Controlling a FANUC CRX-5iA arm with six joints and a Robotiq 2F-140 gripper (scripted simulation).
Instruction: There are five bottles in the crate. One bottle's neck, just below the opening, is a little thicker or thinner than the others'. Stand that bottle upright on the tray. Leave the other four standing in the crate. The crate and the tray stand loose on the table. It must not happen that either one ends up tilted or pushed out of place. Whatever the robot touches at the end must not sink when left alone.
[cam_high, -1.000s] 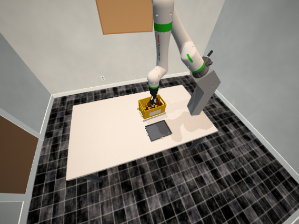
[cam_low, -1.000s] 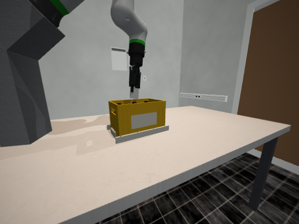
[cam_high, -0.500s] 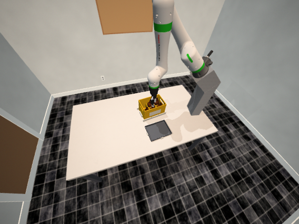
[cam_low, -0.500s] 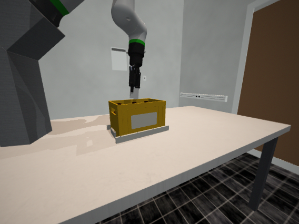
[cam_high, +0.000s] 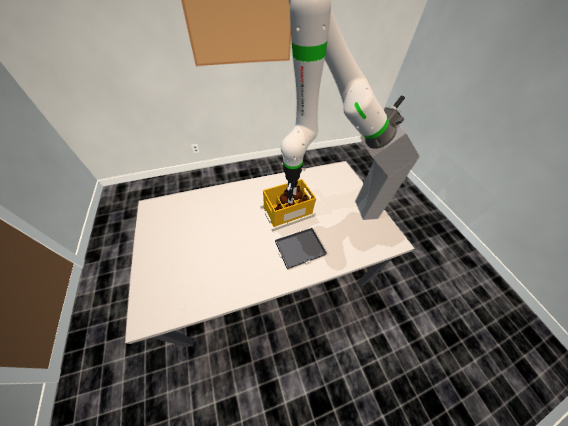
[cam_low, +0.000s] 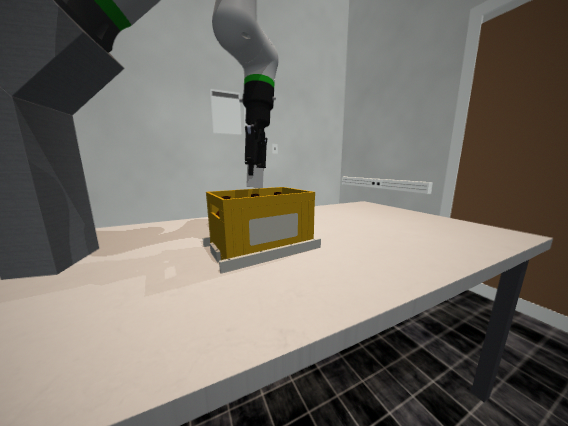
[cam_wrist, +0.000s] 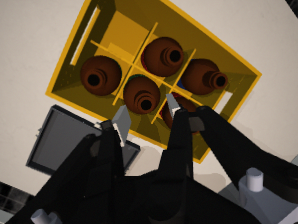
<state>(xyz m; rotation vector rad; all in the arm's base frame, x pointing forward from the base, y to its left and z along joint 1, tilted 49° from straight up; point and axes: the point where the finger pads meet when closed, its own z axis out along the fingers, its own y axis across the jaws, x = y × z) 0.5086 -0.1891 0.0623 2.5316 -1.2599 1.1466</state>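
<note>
Now: hand 130 mm above the brown bottle. Also, from my hand: crate (130 mm below, 40 mm to the right, 20 mm behind); then dark grey tray (210 mm to the left, 200 mm below, 100 mm ahead).
</note>
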